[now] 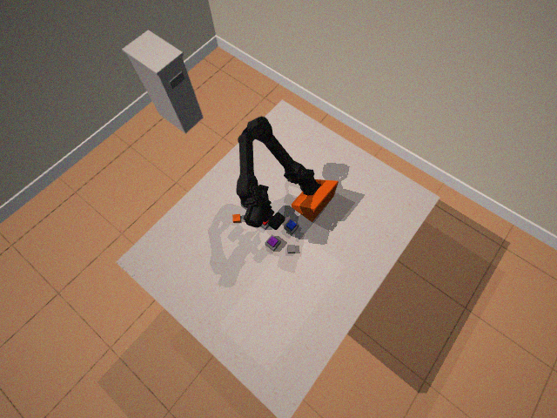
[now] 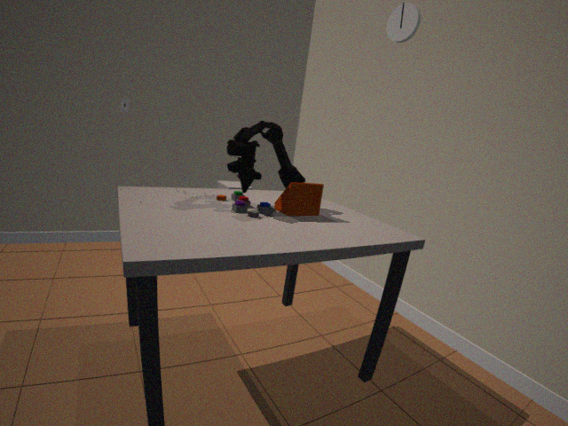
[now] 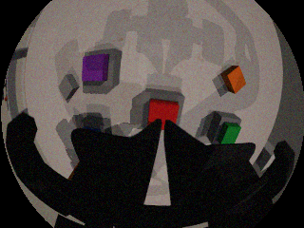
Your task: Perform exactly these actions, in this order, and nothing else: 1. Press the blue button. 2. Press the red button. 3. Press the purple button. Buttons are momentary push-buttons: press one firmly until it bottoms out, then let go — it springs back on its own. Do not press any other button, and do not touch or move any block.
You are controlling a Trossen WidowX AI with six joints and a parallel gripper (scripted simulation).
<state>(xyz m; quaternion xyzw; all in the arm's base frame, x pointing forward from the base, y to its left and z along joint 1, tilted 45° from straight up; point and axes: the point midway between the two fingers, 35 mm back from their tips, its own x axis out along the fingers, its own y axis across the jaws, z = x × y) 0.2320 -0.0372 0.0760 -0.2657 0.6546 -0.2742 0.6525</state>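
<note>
My gripper tip is 3 cm above the red button. The rest, counted from my gripper tip: blue button (10 cm to the left, 6 cm behind, 3 cm below); then purple button (9 cm to the left, 5 cm ahead, 3 cm below); then green button (11 cm to the right, 3 cm below, 2 cm behind).
</note>
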